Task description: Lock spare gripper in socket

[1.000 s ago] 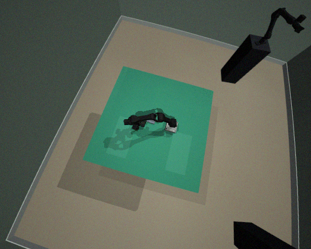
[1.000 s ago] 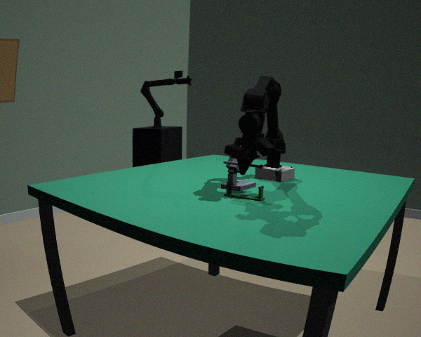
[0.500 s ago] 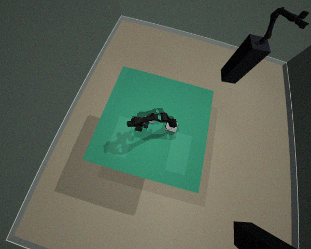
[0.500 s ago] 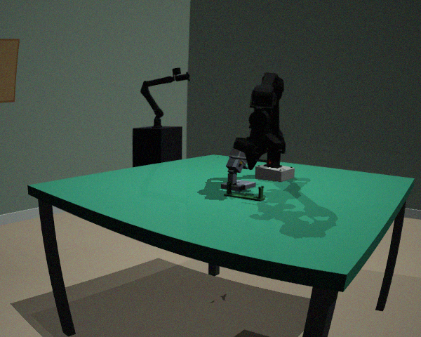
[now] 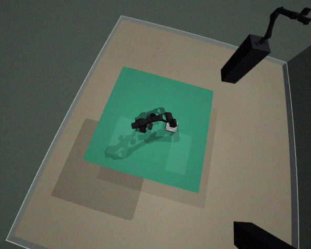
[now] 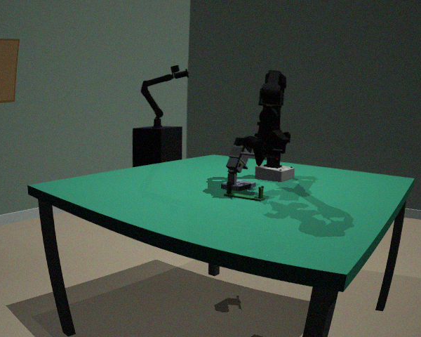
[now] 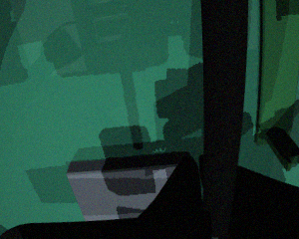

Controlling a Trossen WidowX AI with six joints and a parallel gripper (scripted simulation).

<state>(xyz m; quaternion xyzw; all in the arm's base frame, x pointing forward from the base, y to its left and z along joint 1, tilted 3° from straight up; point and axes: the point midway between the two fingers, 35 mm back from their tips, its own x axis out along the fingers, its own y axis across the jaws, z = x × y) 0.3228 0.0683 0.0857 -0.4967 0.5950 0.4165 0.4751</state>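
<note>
The mount lies 10 cm to the right of my gripper tip, 5 cm behind it and 4 cm below it. From my gripper tip the other things lie so: spare gripper (10 cm to the right, 6 cm behind, 2 cm above); green cradle (8 cm ahead, 7 cm below, 1 cm to the right).
</note>
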